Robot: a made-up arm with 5 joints.
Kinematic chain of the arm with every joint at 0, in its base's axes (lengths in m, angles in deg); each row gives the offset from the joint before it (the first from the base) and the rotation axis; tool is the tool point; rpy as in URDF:
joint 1: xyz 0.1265 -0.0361 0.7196 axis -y
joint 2: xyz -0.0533 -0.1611 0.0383 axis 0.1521 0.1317 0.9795
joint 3: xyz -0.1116 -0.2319 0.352 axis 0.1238 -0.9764 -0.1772
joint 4: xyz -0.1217 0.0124 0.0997 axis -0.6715 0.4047 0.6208
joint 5: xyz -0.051 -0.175 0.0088 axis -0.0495 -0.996 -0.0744
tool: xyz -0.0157 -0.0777 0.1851 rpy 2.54 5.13 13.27
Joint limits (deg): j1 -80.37..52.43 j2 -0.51..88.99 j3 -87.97..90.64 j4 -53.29..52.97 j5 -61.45..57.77
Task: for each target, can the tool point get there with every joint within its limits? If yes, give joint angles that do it. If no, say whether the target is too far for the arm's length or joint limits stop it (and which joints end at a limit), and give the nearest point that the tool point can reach.
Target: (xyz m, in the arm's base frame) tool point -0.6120 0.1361 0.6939
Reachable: no: joint limits stop it (at a limit: joint 2, joint 4, joint 5) | nearest point -0.4457 -0.4334 0.6997 | short by 0.593 m
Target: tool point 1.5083 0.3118 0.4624
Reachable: no: too far | nearest point 0.9039 -0.0824 0.5749 | short by 0.730 m
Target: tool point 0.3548 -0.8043 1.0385
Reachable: yes | joints -66.42 26.67 66.65 -3.02 -31.64
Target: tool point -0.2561 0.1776 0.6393
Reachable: no: joint limits stop it (at a limit: joint 1, joint 2, joint 3, joint 4) | nearest point 0.0213 0.0178 1.0490 | short by 0.520 m
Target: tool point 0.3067 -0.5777 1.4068
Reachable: yes | joints 18.00 74.60 23.80 32.90 -21.37
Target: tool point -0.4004 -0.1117 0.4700
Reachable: no: joint limits stop it (at a limit: joint 2, joint 4, joint 5) | nearest point -0.3282 -0.4140 0.5042 | short by 0.313 m
